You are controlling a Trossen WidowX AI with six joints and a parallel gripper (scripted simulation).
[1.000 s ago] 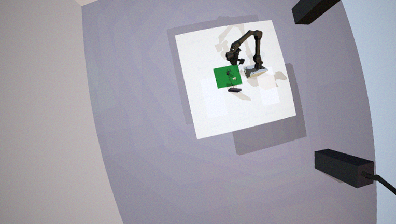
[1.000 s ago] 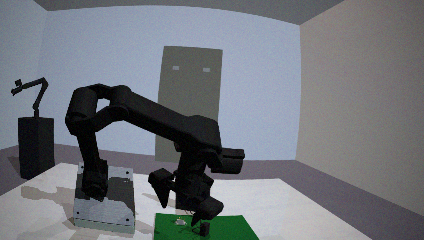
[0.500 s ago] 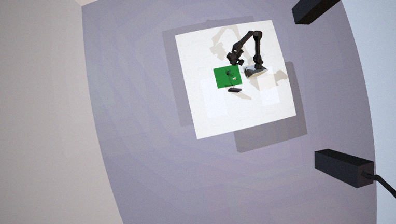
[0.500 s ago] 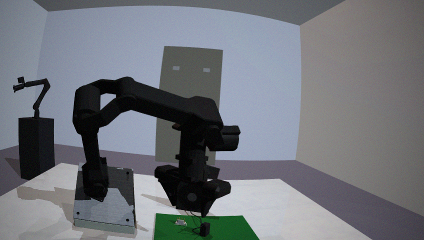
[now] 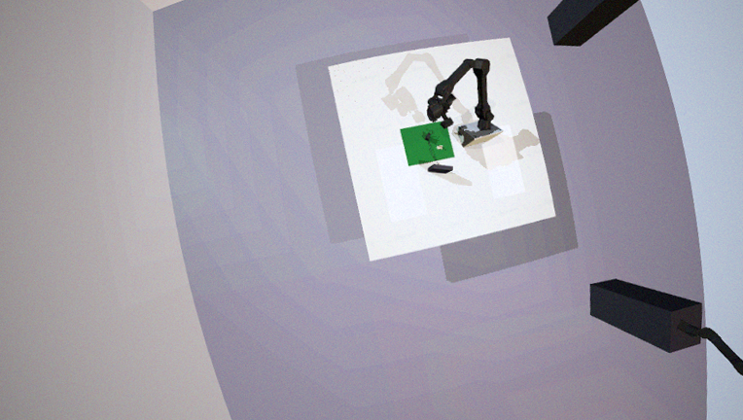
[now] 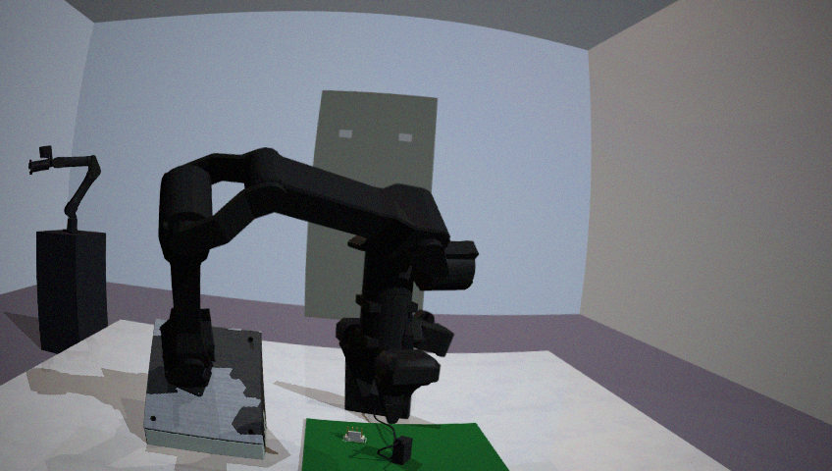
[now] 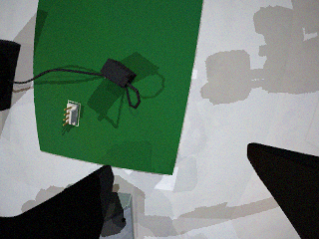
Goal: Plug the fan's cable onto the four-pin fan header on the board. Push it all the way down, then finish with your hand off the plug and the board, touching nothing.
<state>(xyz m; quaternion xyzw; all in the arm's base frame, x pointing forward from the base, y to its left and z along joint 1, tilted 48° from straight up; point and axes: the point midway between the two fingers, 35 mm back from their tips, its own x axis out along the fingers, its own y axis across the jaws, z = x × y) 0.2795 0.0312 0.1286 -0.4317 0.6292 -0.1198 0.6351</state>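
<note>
Right now my gripper tip is 10 cm above the dark fan plug, 8 cm to the right of it and 4 cm short of it. Round my gripper tip: pale four-pin header 14 cm to the left, 13 cm below, 4 cm behind; black fan 28 cm to the left, 7 cm below, 1 cm behind; green board 14 cm below, 11 cm to the left, 4 cm ahead.
</note>
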